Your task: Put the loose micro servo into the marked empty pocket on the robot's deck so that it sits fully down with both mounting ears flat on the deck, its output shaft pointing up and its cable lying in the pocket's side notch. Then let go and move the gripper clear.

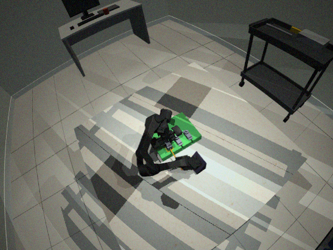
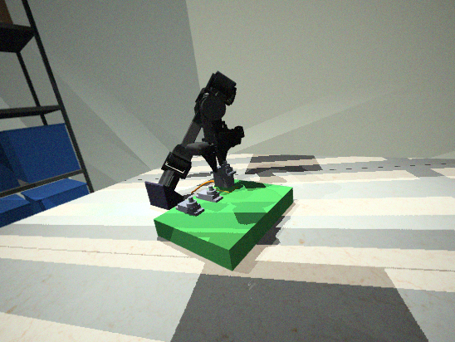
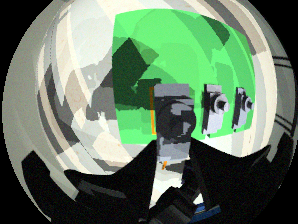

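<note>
My gripper tip is 130 mm short of the green deck, 80 mm above it and 70 mm to the left of it.
</note>
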